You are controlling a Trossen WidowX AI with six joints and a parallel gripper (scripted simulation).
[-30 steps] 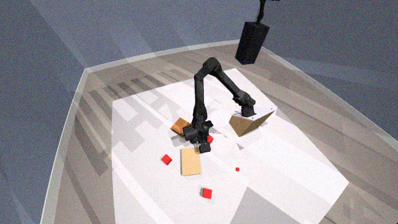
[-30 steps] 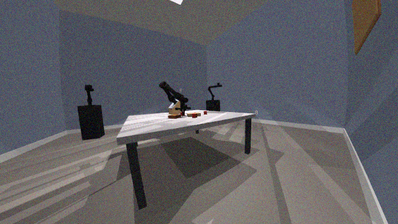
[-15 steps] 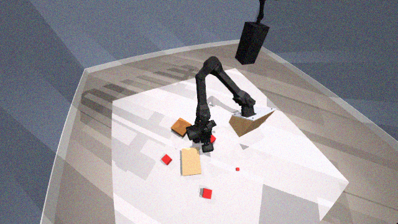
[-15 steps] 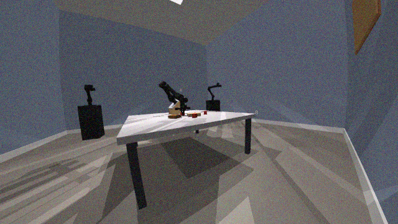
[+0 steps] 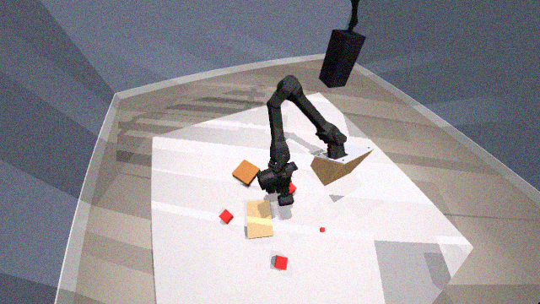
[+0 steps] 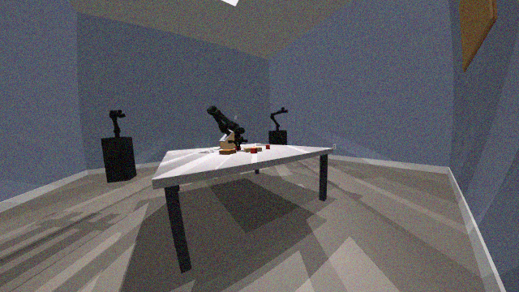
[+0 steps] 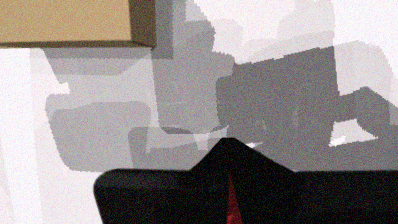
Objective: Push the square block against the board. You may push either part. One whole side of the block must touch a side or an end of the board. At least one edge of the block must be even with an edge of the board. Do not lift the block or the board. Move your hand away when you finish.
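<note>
Right now the tan board is 13 cm ahead of my gripper tip, 10 cm to the left of it and 1 cm above it. The rest, counted from my gripper tip: square block (13 cm ahead, 14 cm to the right, 1 cm above).
</note>
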